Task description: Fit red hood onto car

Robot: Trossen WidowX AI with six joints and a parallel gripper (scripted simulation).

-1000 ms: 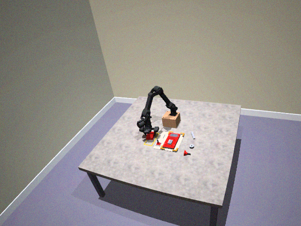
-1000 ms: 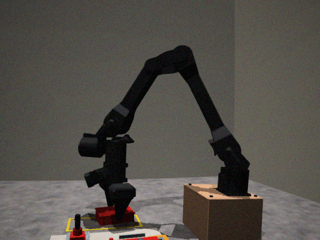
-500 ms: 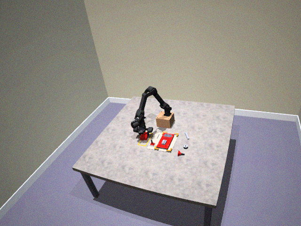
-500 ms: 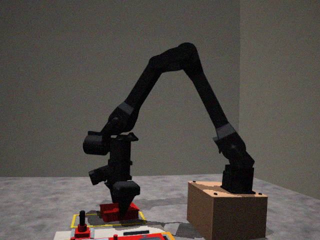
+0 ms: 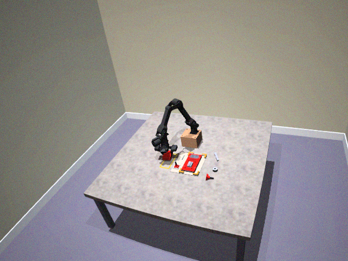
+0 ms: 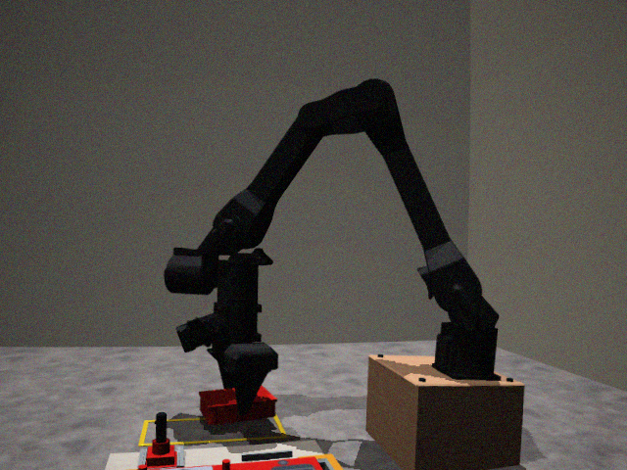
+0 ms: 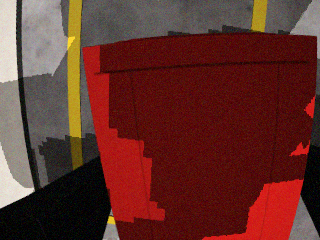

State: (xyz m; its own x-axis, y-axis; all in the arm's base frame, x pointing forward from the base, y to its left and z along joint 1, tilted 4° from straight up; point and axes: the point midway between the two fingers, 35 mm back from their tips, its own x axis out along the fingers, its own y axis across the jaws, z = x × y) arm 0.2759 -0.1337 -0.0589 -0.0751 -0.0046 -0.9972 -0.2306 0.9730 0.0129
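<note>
Right now my gripper tip is 5 cm short of the grey engine block and 24 cm to the right of it. Round my gripper tip: grey bar (12 cm behind, 39 cm to the left, 2 cm below); white jig (2 cm ahead, 22 cm to the left, 1 cm below); red hood (1 cm above).
</note>
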